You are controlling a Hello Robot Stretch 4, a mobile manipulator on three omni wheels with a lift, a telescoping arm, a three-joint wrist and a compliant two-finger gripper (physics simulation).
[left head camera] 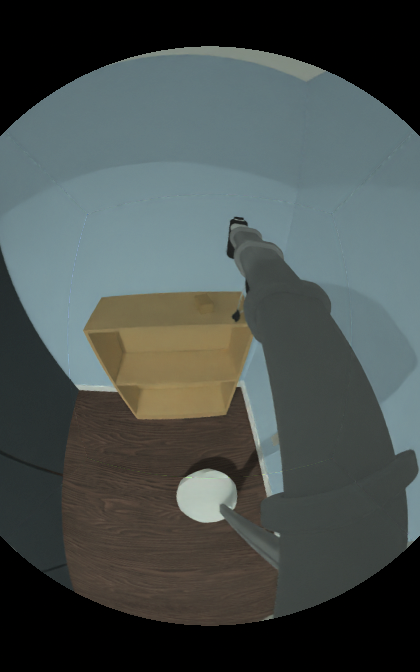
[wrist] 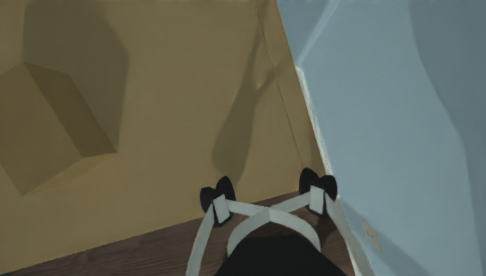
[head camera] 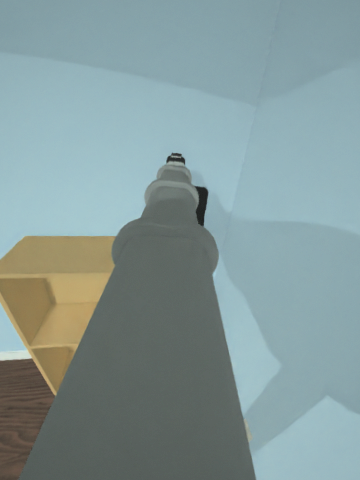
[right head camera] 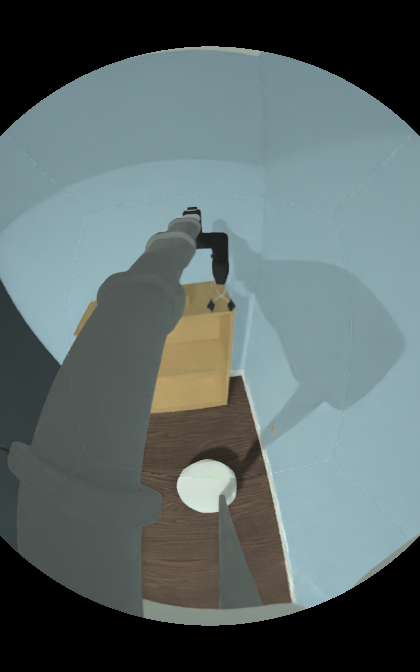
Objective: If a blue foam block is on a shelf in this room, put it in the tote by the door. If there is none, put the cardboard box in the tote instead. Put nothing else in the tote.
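Places are measured from the robot's base along level axes (x left, y down, z back), in centimetres.
Pixels of known places: gripper, fingertip midpoint: [wrist: 267, 187].
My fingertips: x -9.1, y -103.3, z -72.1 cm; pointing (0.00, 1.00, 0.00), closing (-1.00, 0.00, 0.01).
Observation:
Behind a point stands the place of what it marks.
A tan cardboard box [left head camera: 204, 303] [wrist: 40, 130] @[x 8.3, y -108.3, z -79.9 cm] sits on top of the yellow-brown shelf unit [head camera: 65, 252] @[x 43.7, y -103.3, z -76.2 cm] [left head camera: 145, 312] [right head camera: 200, 295] [wrist: 165, 100] @[x -0.3, y -103.3, z -81.7 cm], towards its right end. Part of the box is cut off by the wrist view's left edge. My gripper [right head camera: 221, 305] [wrist: 267, 187] @[x -9.1, y -103.3, z -72.1 cm] is open and empty, pointing down near the right front corner of the shelf top, to the right of the box and apart from it. The arm hides part of the shelf unit in the head and right head views. A blue foam block and the tote do not show in these views.
A light blue wall [left head camera: 150, 240] [right head camera: 325, 475] [wrist: 410, 150] @[x -37.2, y -76.2, z -70.0 cm] stands behind the shelf unit and close along its right side. A white round disc [left head camera: 200, 495] [right head camera: 200, 485] is low over the dark wood floor [left head camera: 125, 525] [right head camera: 175, 440]. A dark surface [left head camera: 25, 400] stands at the left.

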